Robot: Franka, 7 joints.
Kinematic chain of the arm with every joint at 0, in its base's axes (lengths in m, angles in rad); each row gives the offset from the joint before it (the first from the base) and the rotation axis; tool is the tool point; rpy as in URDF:
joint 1: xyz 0 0 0.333 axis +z
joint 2: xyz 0 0 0 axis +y
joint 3: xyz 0 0 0.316 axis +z
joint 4: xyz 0.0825 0 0 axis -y
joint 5: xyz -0.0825 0 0.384 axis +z
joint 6: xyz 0 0 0 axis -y
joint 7: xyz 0.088 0 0 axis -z
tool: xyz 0 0 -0.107 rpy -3.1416 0 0
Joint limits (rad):
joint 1: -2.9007..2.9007
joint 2: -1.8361..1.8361
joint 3: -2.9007..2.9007
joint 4: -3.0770..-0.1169
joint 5: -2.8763..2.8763
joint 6: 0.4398..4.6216
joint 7: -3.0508..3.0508
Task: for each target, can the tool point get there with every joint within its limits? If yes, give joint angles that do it. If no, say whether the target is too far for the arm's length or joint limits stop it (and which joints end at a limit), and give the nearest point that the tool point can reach.
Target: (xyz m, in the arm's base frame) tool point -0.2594 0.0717 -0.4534
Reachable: no: joint limits stop it (at a limit: joint 2) | nearest point -0.2614 0.0723 -0.3606 | short by 0.093 m
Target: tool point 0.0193 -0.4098 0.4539
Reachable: yes | joints -1.3594 -0.4344 -0.1550 -2.4453 -0.0281 1.9844 1.9216
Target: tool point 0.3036 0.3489 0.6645
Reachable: yes | joints -0.5395 -0.8452 1.0406 -1.8914 -0.3397 1.7403 2.0042
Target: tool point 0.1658 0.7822 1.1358
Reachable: no: too far | nearest point 0.1255 0.5922 0.9408 | short by 0.275 m
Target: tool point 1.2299 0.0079 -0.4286
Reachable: no: too far | nearest point 0.7322 0.0047 -0.1136 | short by 0.589 m
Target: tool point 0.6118 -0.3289 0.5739
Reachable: yes | joints 1.8767 -1.4949 -1.3618 -1.4711 2.2077 1.3869 0.1298
